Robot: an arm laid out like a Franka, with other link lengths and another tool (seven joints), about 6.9 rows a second.
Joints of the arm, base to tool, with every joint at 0 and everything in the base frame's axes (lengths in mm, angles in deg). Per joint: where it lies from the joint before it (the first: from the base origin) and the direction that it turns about. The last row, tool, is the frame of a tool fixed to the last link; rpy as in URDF.
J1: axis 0 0 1 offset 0.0 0.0 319.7
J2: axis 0 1 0 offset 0.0 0.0 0.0
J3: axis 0 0 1 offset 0.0 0.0 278.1
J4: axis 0 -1 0 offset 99.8 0.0 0.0
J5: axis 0 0 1 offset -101.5 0.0 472.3
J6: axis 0 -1 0 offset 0.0 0.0 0.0
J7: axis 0 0 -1 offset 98.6 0.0 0.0
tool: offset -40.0 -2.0 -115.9 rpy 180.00 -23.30 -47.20
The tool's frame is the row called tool.
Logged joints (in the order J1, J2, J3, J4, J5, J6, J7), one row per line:
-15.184 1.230 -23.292 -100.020 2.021 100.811 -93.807
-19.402 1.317 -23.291 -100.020 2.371 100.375 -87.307
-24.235 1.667 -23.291 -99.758 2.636 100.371 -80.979
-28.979 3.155 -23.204 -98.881 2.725 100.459 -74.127
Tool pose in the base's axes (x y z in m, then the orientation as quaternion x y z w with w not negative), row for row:
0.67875 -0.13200 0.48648 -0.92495 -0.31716 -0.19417 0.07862
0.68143 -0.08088 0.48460 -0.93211 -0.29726 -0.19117 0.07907
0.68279 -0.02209 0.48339 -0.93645 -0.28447 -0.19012 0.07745
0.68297 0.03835 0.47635 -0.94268 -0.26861 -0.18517 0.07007
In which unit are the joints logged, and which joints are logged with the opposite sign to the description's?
The joints are logged in degrees. Opposite sign: J1.
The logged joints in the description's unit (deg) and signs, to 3 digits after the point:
15.184 1.230 -23.292 -100.020 2.021 100.811 -93.807
19.402 1.317 -23.291 -100.020 2.371 100.375 -87.307
24.235 1.667 -23.291 -99.758 2.636 100.371 -80.979
28.979 3.155 -23.204 -98.881 2.725 100.459 -74.127

